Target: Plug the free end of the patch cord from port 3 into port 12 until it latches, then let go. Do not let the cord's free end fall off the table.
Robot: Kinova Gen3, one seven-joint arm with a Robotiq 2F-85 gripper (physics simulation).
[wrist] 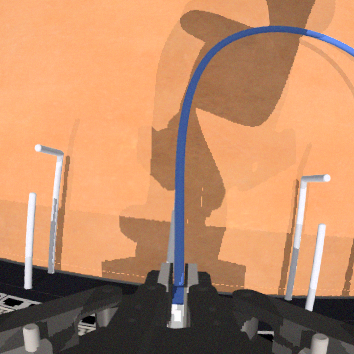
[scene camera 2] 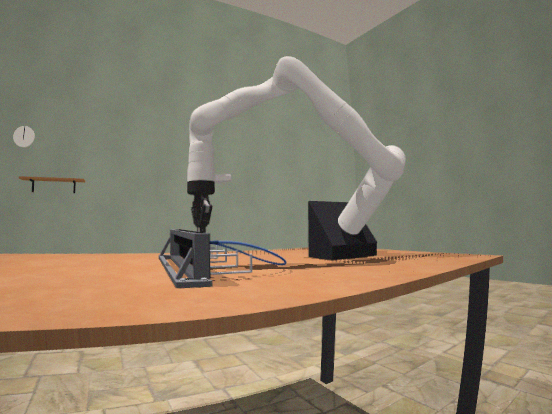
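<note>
The blue patch cord loops out behind the grey patch panel. In the wrist view it runs down between the fingertips and ends in a clear plug. My gripper points down at the panel's top edge and is shut on the cord's free end, close behind the plug. The cord's other end leaves the wrist view at the right. Port 3 and port 12 cannot be told apart, and whether the plug is in a port is hidden by the gripper and panel.
Light metal rods, some bent at the end, stick out from the panel's back on the left and right of the cord. The black robot mount stands farther back on the wooden table. The arm's shadow lies under the cord.
</note>
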